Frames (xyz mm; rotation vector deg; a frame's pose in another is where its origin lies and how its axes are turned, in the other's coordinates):
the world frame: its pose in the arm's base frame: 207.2 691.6 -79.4 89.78 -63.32 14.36
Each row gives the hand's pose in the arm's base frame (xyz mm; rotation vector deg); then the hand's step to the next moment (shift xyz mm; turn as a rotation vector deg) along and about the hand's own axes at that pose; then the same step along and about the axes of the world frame.
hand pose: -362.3 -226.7 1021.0 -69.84 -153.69 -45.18
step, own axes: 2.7 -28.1 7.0 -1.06 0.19 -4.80
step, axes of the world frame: -17.8 3.9 22.7 4.29 2.12 1.15
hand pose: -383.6 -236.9 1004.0 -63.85 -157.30 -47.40
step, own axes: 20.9 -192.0 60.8 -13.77 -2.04 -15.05
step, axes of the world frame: -127.1 6.4 157.5 18.13 -1.02 9.52
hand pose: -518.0 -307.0 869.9 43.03 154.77 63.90
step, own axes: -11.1 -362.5 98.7 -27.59 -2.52 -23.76
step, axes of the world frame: -192.1 -146.7 287.8 32.76 -5.80 15.00
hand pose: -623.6 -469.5 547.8 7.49 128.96 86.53
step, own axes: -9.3 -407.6 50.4 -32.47 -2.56 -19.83
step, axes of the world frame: -145.9 -329.5 197.2 35.11 -10.01 11.01
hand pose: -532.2 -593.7 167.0 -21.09 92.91 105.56
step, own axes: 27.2 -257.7 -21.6 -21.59 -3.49 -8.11
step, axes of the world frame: -72.8 -248.4 25.1 21.74 -8.10 2.39
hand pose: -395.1 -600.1 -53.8 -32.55 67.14 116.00
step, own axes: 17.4 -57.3 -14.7 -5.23 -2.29 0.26
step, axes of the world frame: -23.0 -56.8 -6.6 4.81 -2.35 -2.00
